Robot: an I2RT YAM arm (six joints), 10 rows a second.
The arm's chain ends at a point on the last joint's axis. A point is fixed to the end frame.
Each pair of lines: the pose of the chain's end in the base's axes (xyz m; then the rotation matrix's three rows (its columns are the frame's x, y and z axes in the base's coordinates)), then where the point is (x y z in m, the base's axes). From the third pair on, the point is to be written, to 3 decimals.
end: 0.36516 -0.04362 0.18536; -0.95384 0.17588 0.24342; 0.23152 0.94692 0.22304; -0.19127 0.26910 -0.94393
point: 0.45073 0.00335 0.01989
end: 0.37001 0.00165 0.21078; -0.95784 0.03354 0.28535; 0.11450 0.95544 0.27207; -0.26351 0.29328 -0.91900
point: 0.46147 0.06252 0.05317
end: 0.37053 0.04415 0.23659; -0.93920 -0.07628 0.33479; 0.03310 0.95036 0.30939; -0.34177 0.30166 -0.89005
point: 0.469 0.115 0.088
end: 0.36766 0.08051 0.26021; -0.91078 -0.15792 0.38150; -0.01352 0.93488 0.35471; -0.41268 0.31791 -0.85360
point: 0.472 0.162 0.121
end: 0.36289 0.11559 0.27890; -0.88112 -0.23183 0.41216; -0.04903 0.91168 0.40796; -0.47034 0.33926 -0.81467
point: 0.471 0.208 0.150
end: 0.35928 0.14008 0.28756; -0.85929 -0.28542 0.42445; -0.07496 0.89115 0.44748; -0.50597 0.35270 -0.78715
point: 0.468 0.240 0.165
